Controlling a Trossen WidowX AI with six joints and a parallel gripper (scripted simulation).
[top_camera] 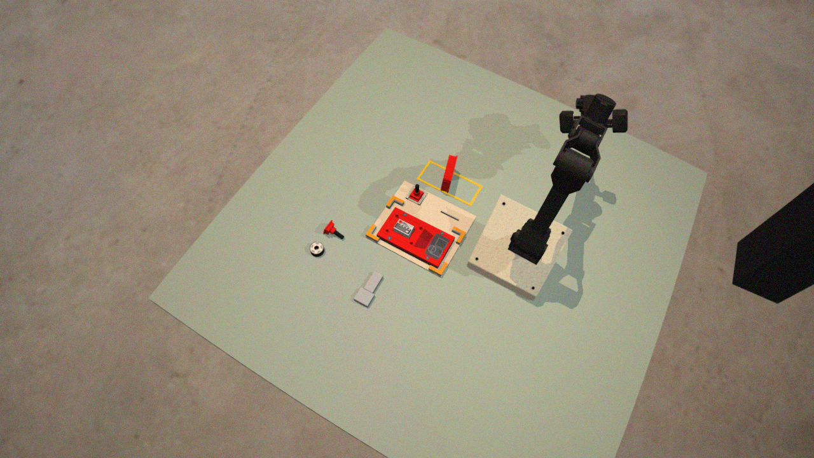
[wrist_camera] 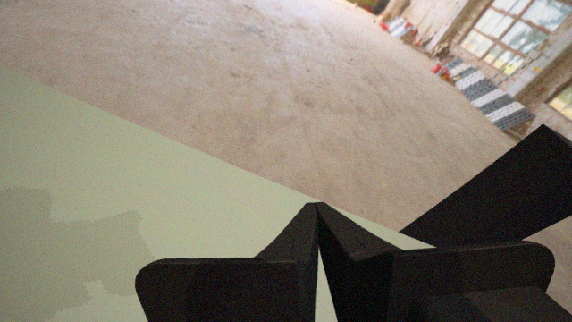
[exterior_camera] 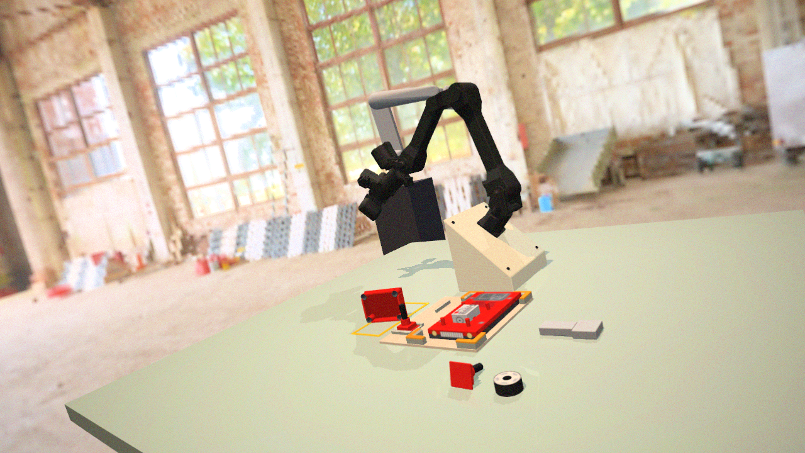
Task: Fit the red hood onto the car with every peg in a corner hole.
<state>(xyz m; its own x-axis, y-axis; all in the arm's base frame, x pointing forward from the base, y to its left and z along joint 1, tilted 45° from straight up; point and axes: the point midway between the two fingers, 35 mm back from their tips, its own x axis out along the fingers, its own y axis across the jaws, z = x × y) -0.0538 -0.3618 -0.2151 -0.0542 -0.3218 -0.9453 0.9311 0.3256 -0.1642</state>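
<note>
The red hood is 34 cm ahead of my gripper tip, 27 cm to the left of it and 19 cm below it. From my gripper tip the other things lie so: grey engine block (39 cm ahead, 51 cm to the left, 20 cm below); wheel (59 cm ahead, 67 cm to the left, 21 cm below); black pin (41 cm ahead, 37 cm to the left, 19 cm below).
</note>
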